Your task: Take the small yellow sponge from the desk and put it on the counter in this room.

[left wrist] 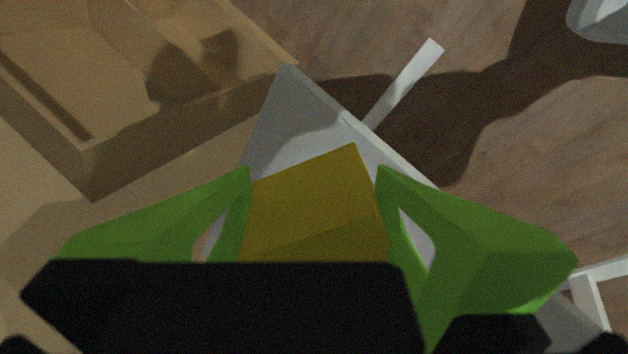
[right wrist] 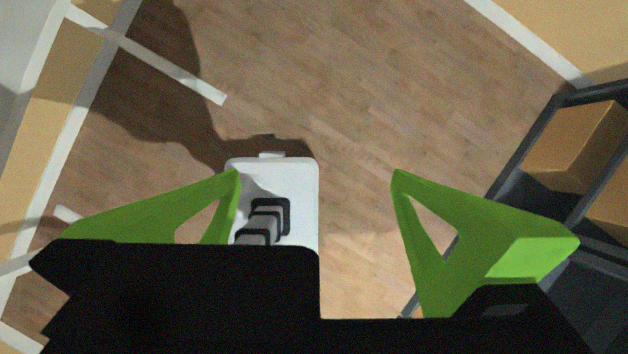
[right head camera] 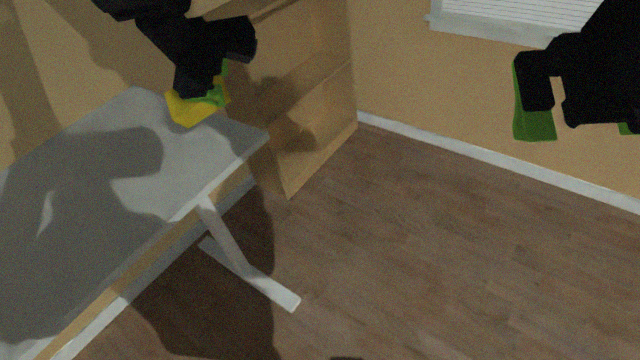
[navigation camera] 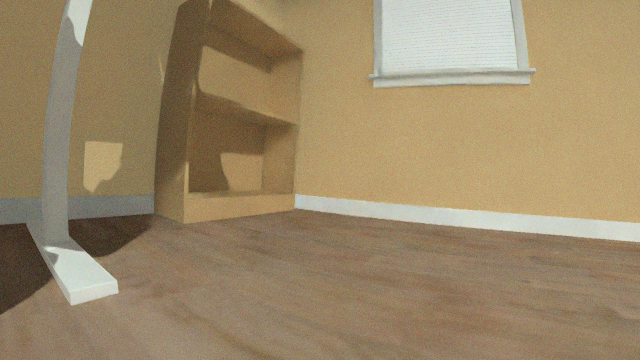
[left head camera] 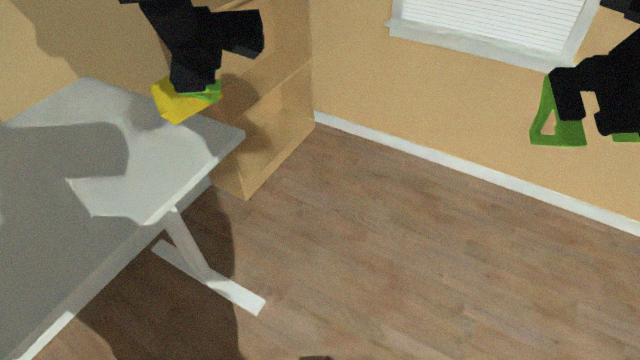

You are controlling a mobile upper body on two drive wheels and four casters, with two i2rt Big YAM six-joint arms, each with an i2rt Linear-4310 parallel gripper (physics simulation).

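Frame: origin at the left arm's base, x ahead, y left, z up, level; metres.
Seen in the pictures: left gripper, fingertip midpoint: (left wrist: pixel 313 176) (right head camera: pixel 223 90) (left head camera: pixel 214 85); right gripper, fingertip midpoint: (right wrist: pixel 315 177) (right head camera: pixel 567 130) (left head camera: pixel 572 137).
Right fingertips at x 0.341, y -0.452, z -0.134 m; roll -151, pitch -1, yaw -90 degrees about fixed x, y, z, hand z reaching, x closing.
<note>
A point is followed by its place in that frame.
The yellow sponge (left head camera: pixel 176 106) @(z -0.213, x 0.540, y 0.049 m) (right head camera: pixel 189 113) @(z -0.220, x 0.544, y 0.048 m) (left wrist: pixel 312 205) @(z -0.192, x 0.588, y -0.004 m) is held between the green fingers of my left gripper (left head camera: pixel 197 95) (right head camera: pixel 205 100) (left wrist: pixel 313 176) @(z -0.212, x 0.598, y -0.003 m), which is shut on it. In both head views they show over the far end of the grey-white desk (left head camera: pixel 165 150) @(z -0.460, x 0.720, y 0.216 m) (right head camera: pixel 200 155) @(z -0.460, x 0.705, y 0.192 m) (left wrist: pixel 305 112) @(z -0.460, x 0.748, y 0.083 m). My right gripper (right wrist: pixel 315 177) @(z -0.134, x 0.341, y -0.452 m) is open, with no object between its fingers; in the head views it shows at the upper right, in front of the wall. I cannot make out a counter in these views.
A wooden bookshelf (left head camera: pixel 248 186) @(z -1.320, x 1.376, y 0.241 m) (right head camera: pixel 290 187) @(z -1.338, x 1.382, y 0.241 m) (navigation camera: pixel 172 150) @(z -1.113, x 1.398, y 0.364 m) stands in the corner beyond the desk's end. The desk's white foot (left head camera: pixel 235 295) (right head camera: pixel 272 292) (navigation camera: pixel 82 275) reaches across the floor. A dark shelf rack (right wrist: pixel 520 145) @(z -1.399, x 0.408, y -1.871 m) with brown boxes stands at the right of the right wrist view.
</note>
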